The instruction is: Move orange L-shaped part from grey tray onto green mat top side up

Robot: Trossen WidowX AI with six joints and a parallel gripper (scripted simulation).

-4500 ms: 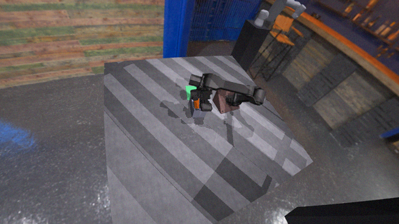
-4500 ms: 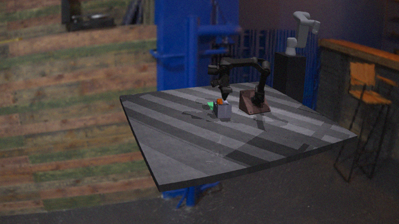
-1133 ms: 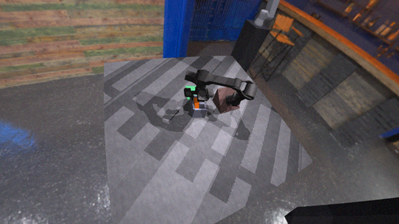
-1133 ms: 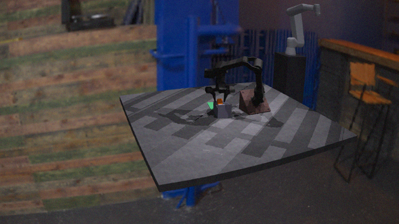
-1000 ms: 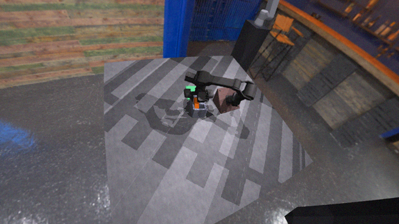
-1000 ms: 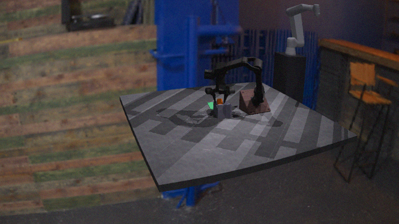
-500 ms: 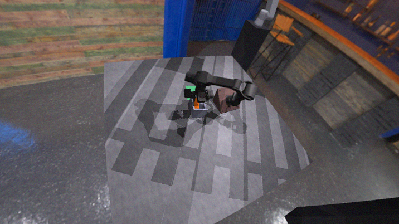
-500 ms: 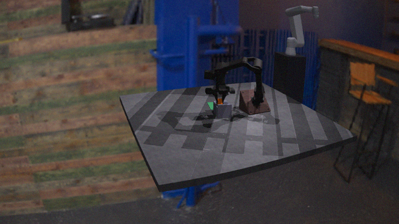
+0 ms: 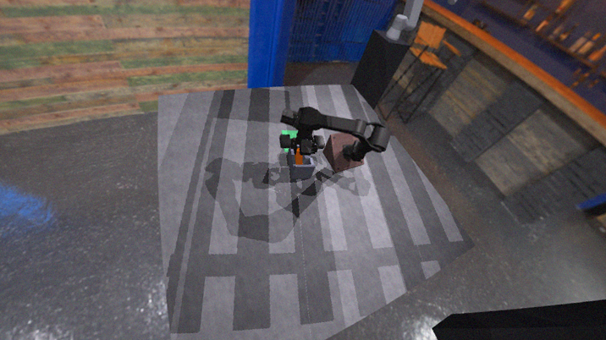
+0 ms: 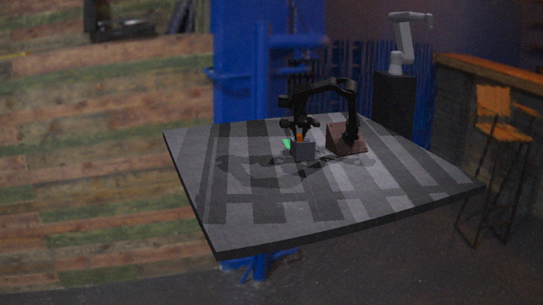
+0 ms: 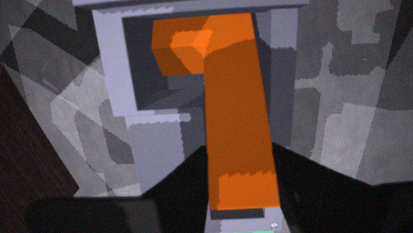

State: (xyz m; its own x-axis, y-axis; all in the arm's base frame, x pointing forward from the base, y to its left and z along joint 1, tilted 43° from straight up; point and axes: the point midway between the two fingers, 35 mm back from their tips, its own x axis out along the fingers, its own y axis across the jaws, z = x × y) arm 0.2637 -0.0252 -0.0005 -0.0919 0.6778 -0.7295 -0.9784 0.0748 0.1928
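Right now the green mat is 14 cm to the right of my gripper tip, 9 cm below it and 4 cm behind it. Round my gripper tip: orange L-shaped part (3 cm to the left, 3 cm below, 1 cm behind).
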